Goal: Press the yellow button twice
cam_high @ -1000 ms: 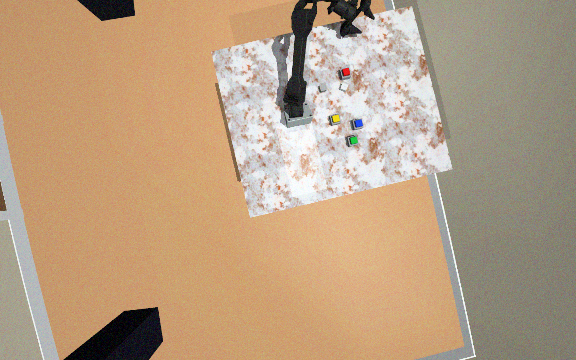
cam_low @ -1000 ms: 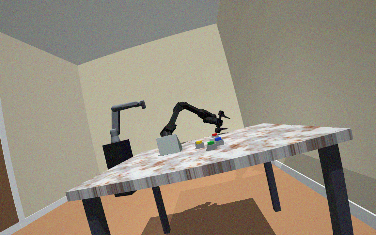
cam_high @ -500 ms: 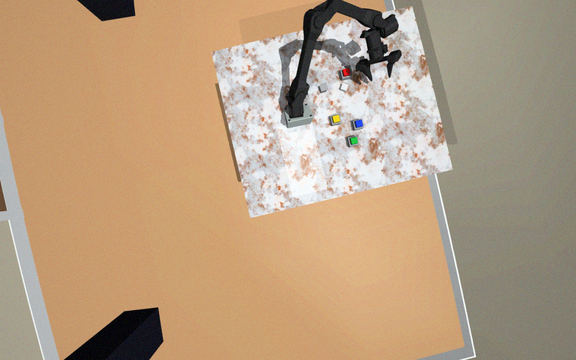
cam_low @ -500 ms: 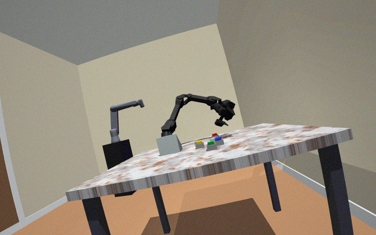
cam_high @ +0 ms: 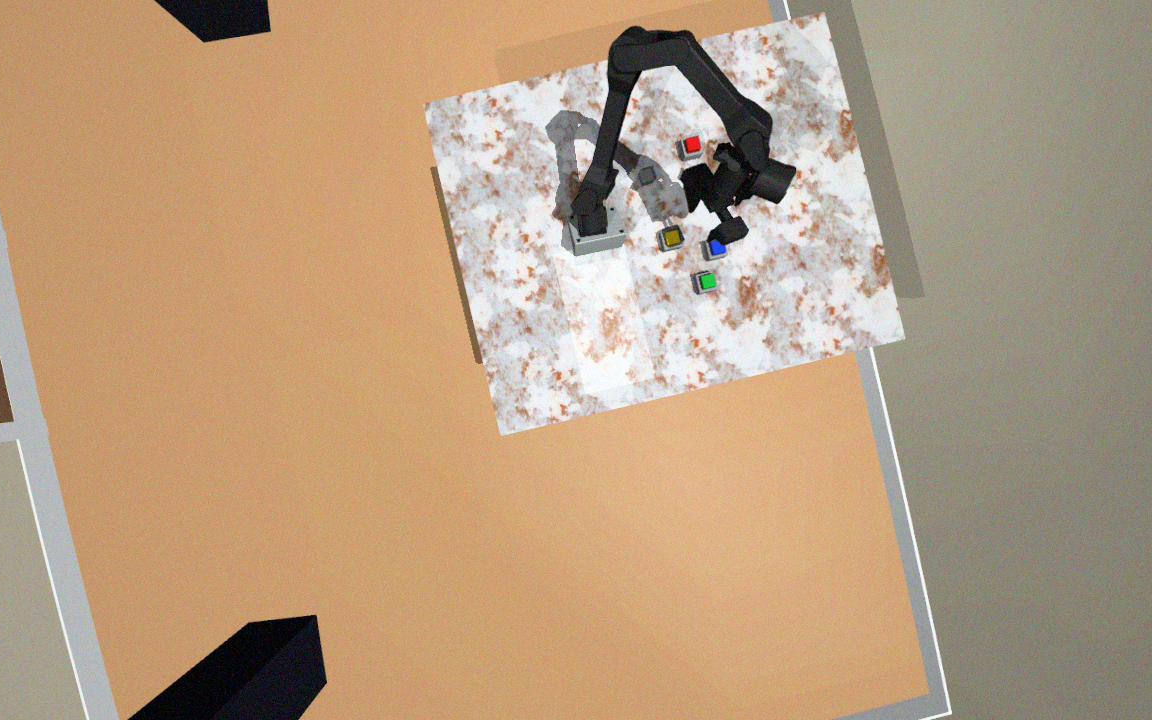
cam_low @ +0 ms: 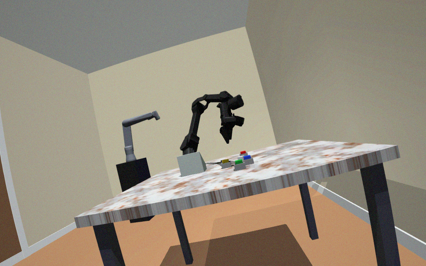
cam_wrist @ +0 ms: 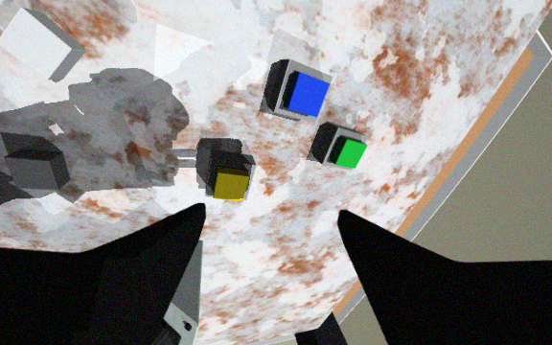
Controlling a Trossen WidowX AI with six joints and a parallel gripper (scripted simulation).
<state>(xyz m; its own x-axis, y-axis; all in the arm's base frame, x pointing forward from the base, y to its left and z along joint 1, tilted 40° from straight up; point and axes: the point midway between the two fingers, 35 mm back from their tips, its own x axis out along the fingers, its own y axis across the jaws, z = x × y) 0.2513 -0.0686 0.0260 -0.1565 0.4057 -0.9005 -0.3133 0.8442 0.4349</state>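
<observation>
My gripper tip is now 4 cm past the yellow button, 1 cm to the right of it and 9 cm above it. From my gripper tip the other things lie so: white block 3 cm ahead, 17 cm to the left, 12 cm below; blue button 7 cm ahead, 3 cm to the right, 9 cm below; green button 3 cm ahead, 11 cm to the right, 9 cm below.
</observation>
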